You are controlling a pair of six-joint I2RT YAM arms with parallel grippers.
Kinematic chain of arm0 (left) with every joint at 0, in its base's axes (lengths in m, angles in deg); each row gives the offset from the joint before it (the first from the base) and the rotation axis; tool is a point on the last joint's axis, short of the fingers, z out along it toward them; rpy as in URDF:
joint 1: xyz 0 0 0.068 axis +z
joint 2: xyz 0.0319 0.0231 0.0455 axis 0.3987 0.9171 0
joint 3: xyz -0.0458 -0.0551 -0.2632 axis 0.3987 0.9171 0
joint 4: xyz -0.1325 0.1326 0.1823 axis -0.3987 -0.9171 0
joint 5: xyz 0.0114 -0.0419 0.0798 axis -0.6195 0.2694 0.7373
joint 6: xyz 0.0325 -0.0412 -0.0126 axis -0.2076 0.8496 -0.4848
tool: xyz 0 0 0 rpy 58.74 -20.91 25.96
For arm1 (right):
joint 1: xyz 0 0 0.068 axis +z
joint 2: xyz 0.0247 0.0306 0.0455 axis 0.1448 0.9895 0
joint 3: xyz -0.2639 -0.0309 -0.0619 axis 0.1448 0.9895 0
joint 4: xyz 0.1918 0.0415 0.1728 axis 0.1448 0.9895 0
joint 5: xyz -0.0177 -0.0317 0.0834 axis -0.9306 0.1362 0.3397
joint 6: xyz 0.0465 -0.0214 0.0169 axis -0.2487 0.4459 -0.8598
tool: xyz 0 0 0 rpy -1.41 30.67 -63.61
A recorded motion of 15 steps. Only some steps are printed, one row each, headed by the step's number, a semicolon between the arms.
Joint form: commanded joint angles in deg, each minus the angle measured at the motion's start. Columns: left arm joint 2, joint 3, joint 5, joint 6, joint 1, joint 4; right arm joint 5, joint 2, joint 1, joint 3, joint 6, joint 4.
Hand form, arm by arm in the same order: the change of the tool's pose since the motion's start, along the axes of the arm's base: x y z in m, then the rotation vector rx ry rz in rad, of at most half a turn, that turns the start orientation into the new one. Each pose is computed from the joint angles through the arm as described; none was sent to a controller.
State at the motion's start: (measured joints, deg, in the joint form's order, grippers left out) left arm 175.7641 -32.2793 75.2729 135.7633 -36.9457 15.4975; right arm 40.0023 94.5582 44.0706 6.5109 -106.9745 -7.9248
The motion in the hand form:
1: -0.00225 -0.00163 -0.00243 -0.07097 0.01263 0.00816; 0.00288 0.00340 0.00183 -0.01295 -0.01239 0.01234
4: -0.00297 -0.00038 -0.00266 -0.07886 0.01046 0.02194; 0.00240 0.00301 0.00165 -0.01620 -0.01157 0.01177
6: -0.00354 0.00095 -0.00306 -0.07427 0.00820 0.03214; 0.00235 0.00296 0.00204 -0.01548 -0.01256 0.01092
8: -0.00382 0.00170 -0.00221 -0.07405 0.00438 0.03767; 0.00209 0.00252 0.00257 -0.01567 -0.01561 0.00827
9: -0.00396 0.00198 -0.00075 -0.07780 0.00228 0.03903; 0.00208 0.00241 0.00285 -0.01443 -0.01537 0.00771
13: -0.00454 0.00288 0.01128 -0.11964 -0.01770 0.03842; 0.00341 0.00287 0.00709 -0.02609 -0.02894 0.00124
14: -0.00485 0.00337 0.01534 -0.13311 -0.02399 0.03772; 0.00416 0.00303 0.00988 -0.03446 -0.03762 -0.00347
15: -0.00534 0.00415 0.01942 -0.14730 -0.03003 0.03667; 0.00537 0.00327 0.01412 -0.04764 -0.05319 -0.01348
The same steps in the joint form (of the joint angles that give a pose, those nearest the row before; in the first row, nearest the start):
1: -0.92 1.40 -2.54 1.17 -0.29 3.09; -0.01 0.34 0.29 -1.14 1.15 0.98
4: -1.22 1.75 -2.57 2.09 -0.29 3.13; -0.10 0.13 0.29 -1.05 1.25 1.27
6: -1.32 1.94 -2.28 2.73 -0.29 2.73; -0.14 -0.02 0.30 -1.05 1.23 1.34
8: -1.49 1.92 -2.06 3.07 -0.29 2.46; -0.30 -0.34 0.27 -0.96 1.28 1.46
9: -1.70 1.79 -2.05 3.16 -0.29 2.33; -0.28 -0.45 0.24 -0.96 1.22 1.52
13: -3.35 0.76 -2.16 3.20 -0.29 2.28; -1.02 -1.92 0.25 -1.67 2.01 3.66
14: -3.92 0.42 -2.21 3.18 -0.29 2.23; -1.53 -2.90 0.25 -2.12 2.55 5.09
15: -4.56 0.14 -2.30 3.14 -0.29 2.21; -2.52 -4.25 0.27 -2.79 3.39 7.03

